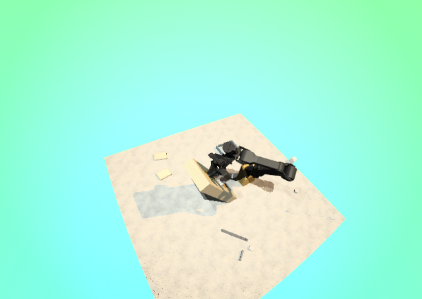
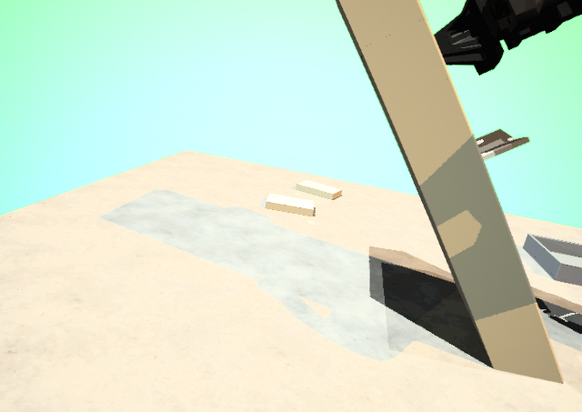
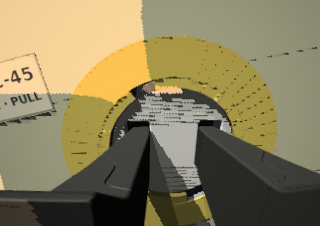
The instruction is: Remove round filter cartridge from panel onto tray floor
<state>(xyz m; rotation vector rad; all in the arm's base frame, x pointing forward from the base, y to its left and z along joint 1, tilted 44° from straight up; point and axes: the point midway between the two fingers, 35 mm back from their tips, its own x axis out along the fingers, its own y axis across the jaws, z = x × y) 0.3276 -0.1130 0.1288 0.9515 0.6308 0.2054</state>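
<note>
Right now my gripper tip is 1 cm short of the round filter cartridge and 1 cm above it. From my gripper tip the other things lie so: grey tray 39 cm behind, 29 cm to the right, 27 cm below.
</note>
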